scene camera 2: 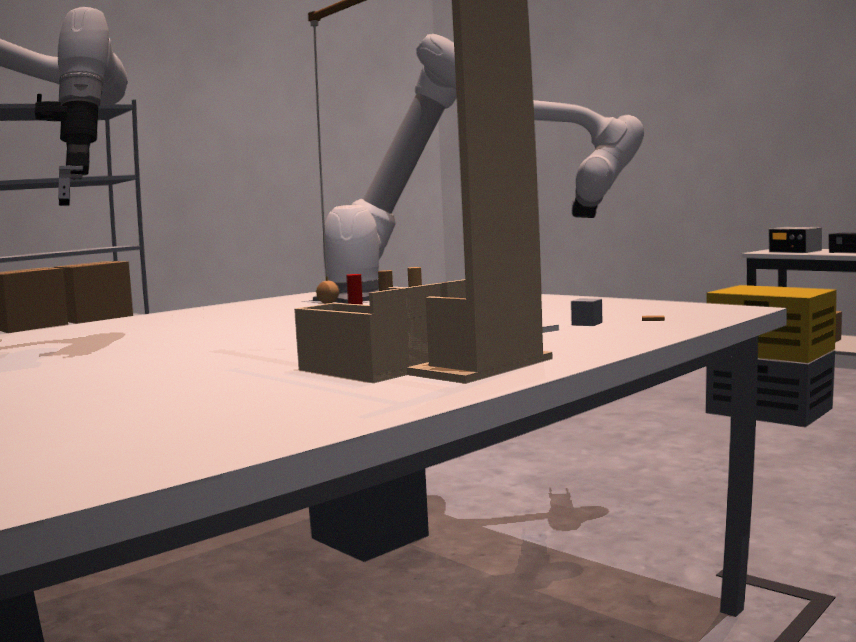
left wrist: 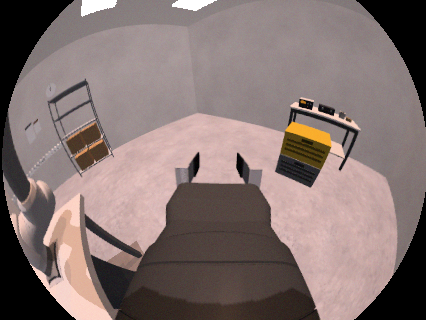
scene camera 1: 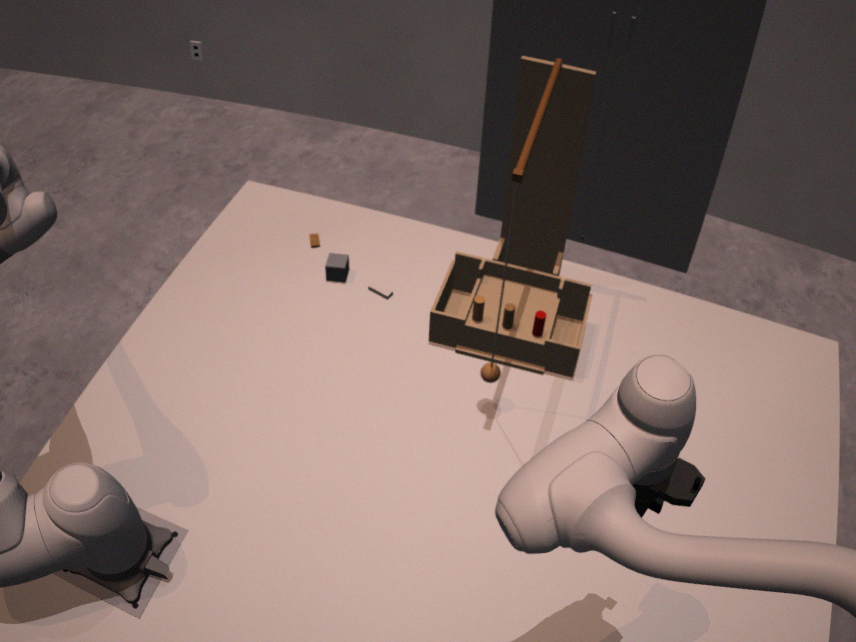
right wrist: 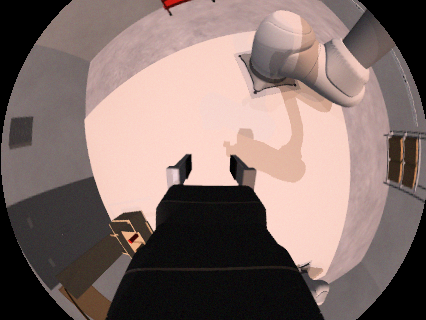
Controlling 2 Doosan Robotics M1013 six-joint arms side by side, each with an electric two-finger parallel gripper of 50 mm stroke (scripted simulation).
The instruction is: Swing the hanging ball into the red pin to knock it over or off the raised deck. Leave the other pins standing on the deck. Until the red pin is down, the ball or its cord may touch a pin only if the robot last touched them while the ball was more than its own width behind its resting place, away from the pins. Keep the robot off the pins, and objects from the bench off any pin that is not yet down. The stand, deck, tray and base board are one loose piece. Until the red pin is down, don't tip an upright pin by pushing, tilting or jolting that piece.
Labels:
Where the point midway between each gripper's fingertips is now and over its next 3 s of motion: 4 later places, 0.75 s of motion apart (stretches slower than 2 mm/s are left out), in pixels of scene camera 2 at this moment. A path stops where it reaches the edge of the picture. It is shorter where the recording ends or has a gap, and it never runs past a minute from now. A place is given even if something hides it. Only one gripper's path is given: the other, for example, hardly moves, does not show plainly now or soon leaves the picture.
The right gripper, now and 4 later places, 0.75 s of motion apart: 64,202; 123,193; 283,203; 306,213; 317,233

